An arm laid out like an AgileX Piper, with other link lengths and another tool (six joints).
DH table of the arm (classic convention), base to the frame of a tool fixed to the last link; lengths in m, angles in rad. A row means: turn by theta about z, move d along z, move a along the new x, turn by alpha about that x. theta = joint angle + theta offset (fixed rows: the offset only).
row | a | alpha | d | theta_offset
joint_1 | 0 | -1.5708 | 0.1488 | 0
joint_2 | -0.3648 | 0 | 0 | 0.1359
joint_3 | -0.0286 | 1.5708 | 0 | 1.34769
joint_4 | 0 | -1.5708 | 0.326 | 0
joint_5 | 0 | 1.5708 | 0 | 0
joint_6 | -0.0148 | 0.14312 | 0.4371 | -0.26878
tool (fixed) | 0 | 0 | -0.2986 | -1.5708
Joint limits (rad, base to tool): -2.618..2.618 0..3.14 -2.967..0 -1.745..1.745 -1.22..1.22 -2.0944..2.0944
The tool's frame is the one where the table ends.
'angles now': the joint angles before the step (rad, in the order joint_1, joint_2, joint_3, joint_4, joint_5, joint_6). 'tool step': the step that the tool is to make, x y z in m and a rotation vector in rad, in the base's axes. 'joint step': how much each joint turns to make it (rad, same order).
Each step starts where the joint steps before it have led.
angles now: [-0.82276, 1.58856, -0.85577, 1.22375, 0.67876, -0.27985]
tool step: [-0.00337, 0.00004, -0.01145, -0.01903, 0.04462, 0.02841]
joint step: [-0.00660, 0.01250, 0.00376, -0.05757, -0.00001, 0.00000]
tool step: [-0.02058, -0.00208, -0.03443, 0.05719, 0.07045, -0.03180]
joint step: [-0.04016, 0.02183, 0.06917, -0.01691, -0.00382, 0.00000]
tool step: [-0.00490, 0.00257, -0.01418, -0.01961, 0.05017, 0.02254]
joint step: [0.00000, 0.01110, 0.01545, -0.05239, -0.02119, 0.00002]
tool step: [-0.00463, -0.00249, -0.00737, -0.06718, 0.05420, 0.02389]
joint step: [-0.00002, 0.00001, 0.00000, -0.08643, -0.04508, 0.01155]
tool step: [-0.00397, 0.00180, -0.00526, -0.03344, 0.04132, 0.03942]
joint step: [0.00002, 0.00001, 0.00000, -0.07439, -0.00709, 0.01081]
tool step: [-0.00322, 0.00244, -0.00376, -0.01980, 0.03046, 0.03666]
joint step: [-0.00001, -0.00002, 0.00001, -0.05593, 0.00337, 0.00548]
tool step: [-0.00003, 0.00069, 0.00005, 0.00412, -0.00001, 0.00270]
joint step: [0.00000, 0.00002, -0.00001, 0.00000, 0.00492, -0.00001]
